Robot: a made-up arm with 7 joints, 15 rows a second.
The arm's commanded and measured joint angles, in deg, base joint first. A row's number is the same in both.
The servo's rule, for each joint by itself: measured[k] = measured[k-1] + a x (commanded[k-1-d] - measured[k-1]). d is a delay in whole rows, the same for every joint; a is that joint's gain. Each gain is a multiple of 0.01, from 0.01 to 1. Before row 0 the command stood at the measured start. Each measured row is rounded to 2 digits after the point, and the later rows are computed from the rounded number. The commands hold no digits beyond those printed.
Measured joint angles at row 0:
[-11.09 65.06 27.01 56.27 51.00 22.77 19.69]
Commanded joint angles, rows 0 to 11:
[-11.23 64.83 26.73 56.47 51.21 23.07 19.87]
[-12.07 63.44 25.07 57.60 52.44 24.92 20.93]
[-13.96 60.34 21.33 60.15 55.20 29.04 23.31]
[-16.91 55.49 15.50 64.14 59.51 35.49 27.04]
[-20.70 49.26 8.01 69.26 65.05 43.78 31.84]
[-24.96 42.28 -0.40 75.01 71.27 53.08 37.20]
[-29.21 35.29 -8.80 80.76 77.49 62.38 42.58]
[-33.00 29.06 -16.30 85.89 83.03 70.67 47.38]
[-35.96 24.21 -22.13 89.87 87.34 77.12 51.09]
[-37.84 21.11 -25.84 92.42 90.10 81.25 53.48]
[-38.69 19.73 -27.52 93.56 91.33 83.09 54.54]
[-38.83 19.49 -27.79 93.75 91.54 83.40 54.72]
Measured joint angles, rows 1 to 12:
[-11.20 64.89 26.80 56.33 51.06 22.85 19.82]
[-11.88 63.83 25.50 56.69 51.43 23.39 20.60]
[-13.50 61.28 22.37 57.66 52.45 24.86 22.50]
[-16.16 57.05 17.22 59.47 54.36 27.62 25.68]
[-19.70 51.36 10.31 62.21 57.25 31.82 29.99]
[-23.80 44.73 2.28 65.79 61.04 37.35 35.04]
[-28.02 37.84 -6.03 69.98 65.48 43.86 40.32]
[-31.90 31.43 -13.73 74.43 70.22 50.83 45.26]
[-35.07 26.16 -20.03 78.75 74.84 57.67 49.34]
[-37.23 22.47 -24.39 82.58 78.96 63.80 52.24]
[-38.37 20.47 -26.74 85.65 82.30 68.82 53.85]
[-38.73 19.75 -27.53 87.92 84.79 72.61 54.46]
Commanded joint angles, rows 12 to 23:
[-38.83 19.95 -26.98 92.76 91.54 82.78 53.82]
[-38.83 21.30 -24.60 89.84 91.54 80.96 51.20]
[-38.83 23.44 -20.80 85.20 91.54 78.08 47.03]
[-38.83 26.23 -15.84 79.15 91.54 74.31 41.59]
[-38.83 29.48 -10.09 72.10 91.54 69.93 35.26]
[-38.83 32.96 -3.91 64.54 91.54 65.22 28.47]
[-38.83 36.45 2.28 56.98 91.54 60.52 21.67]
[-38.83 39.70 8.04 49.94 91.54 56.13 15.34]
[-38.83 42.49 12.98 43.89 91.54 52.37 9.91]
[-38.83 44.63 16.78 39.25 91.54 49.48 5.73]
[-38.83 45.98 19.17 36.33 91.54 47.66 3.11]
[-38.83 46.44 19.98 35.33 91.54 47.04 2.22]
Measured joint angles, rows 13 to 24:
[-38.81 19.90 -27.12 89.28 86.61 75.25 54.01]
[-38.83 20.92 -25.23 89.44 87.94 76.73 52.04]
[-38.83 22.76 -21.91 88.25 88.91 77.08 48.53]
[-38.83 25.29 -17.36 85.70 89.62 76.36 43.67]
[-38.83 28.35 -11.91 81.89 90.14 74.69 37.78]
[-38.83 31.72 -5.91 77.03 90.52 72.23 31.26]
[-38.83 35.17 0.23 71.42 90.80 69.19 24.55]
[-38.83 38.48 6.09 65.41 91.00 65.79 18.10]
[-38.83 41.41 11.26 59.38 91.15 62.30 12.37]
[-38.83 43.76 15.40 53.74 91.26 58.97 7.72]
[-38.83 45.38 18.23 48.87 91.34 56.03 4.49]
[-38.83 46.15 19.54 45.08 91.39 53.69 2.90]

